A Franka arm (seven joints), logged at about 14 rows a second.
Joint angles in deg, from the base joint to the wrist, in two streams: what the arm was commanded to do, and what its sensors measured. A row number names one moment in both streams.
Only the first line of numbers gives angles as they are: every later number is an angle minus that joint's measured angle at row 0.
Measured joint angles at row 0:
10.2, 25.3, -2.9, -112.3, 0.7, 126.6, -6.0
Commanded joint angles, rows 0 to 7:
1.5, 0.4, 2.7, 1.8, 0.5, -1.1, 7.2
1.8, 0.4, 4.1, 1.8, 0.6, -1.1, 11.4
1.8, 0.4, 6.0, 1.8, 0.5, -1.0, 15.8
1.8, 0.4, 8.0, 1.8, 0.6, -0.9, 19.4
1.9, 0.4, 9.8, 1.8, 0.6, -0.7, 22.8
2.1, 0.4, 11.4, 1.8, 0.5, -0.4, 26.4
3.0, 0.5, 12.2, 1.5, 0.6, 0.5, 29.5
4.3, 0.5, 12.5, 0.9, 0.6, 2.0, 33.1
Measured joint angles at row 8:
2.9, 0.0, 11.6, 0.8, 0.0, 0.5, 27.4
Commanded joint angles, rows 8 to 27:
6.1, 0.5, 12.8, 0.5, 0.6, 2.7, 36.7
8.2, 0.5, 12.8, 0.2, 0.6, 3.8, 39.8
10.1, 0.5, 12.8, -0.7, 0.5, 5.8, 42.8
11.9, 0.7, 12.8, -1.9, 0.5, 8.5, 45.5
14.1, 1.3, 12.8, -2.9, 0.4, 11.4, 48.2
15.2, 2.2, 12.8, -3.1, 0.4, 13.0, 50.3
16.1, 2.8, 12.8, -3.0, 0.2, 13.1, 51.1
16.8, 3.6, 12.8, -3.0, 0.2, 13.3, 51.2
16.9, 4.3, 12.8, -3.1, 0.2, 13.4, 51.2
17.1, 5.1, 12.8, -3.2, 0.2, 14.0, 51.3
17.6, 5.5, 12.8, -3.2, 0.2, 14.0, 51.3
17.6, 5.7, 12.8, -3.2, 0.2, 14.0, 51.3
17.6, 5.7, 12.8, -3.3, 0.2, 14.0, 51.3
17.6, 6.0, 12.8, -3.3, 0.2, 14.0, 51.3
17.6, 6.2, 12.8, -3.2, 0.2, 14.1, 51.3
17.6, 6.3, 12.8, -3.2, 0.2, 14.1, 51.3
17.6, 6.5, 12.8, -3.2, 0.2, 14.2, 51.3
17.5, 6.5, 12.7, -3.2, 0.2, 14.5, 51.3
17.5, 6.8, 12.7, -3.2, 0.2, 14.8, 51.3
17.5, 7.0, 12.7, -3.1, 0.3, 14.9, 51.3
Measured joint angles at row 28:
17.1, 6.2, 13.1, -3.0, 0.0, 13.8, 50.9
